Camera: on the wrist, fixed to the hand. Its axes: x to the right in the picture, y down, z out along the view.
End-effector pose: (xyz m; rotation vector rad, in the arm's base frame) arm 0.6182 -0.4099 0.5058 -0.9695 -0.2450 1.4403
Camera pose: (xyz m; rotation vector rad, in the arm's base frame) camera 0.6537 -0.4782 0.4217 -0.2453 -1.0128 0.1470
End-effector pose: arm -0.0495 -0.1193 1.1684 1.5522 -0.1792 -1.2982
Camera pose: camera 0.0434 -0.0608 1.1994 -1.2729 -0.9633 2.6637
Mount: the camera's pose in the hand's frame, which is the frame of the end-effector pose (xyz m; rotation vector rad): -0.0215 0.0425 -0.1036 -0.0112 -0.3838 -1.5463
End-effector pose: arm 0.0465 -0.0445 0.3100 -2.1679 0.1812 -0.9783
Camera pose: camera -0.0338 -0.1254 0.3137 -2.2190 -1.8782 -1.1827
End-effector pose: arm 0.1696 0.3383 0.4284 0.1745 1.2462 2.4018
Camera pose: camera 0.1445 0.2299 0.4033 -0.2541 0.6720 0.9521
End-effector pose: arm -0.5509 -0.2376 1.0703 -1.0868 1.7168 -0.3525
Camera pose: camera -0.6604 -0.2236 1.0990 -2.1455 0.2499 -0.9651
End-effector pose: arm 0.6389 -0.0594 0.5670 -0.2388 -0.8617 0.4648
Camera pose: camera 0.6945 -0.0344 0.4706 0.5367 -1.1605 -0.9694
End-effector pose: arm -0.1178 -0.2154 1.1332 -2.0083 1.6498 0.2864
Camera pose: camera -0.1802 -0.2557 1.2197 -2.3865 -0.3462 0.0621
